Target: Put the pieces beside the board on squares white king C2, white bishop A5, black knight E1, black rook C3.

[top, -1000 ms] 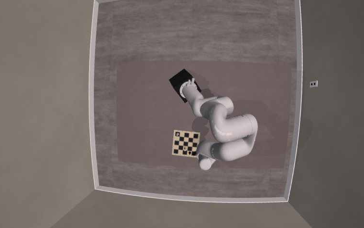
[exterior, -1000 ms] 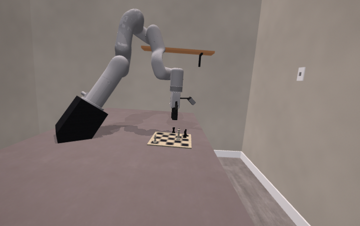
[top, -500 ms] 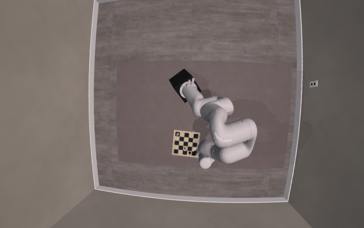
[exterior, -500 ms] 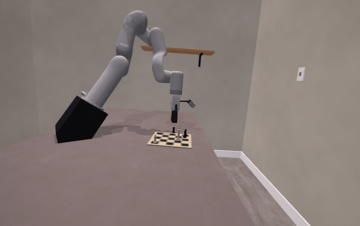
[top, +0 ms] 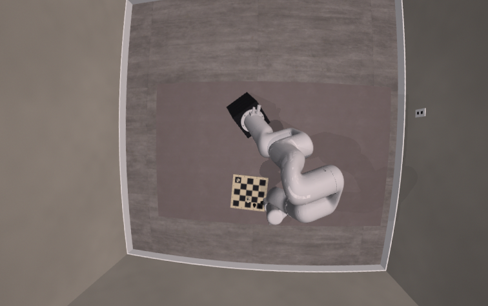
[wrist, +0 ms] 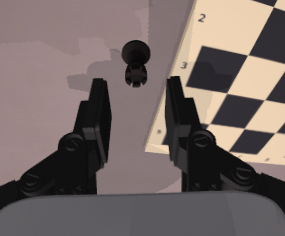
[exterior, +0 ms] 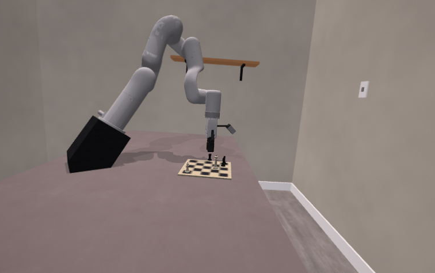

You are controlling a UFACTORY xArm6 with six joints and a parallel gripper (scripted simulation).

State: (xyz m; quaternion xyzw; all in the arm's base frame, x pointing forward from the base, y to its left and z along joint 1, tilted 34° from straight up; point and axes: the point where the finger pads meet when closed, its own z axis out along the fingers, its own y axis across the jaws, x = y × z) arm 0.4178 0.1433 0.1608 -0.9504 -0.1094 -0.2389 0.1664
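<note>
Now: the white king 5 cm ahead of my hand, 13 cm to the right of it and 3 cm below it. The rest, counted from my hand: chessboard (1 cm ahead, 14 cm to the right, 7 cm below); black piece (8 cm ahead, 5 cm to the right, 5 cm below); white bishop (5 cm behind, 22 cm to the right, 4 cm below).
</note>
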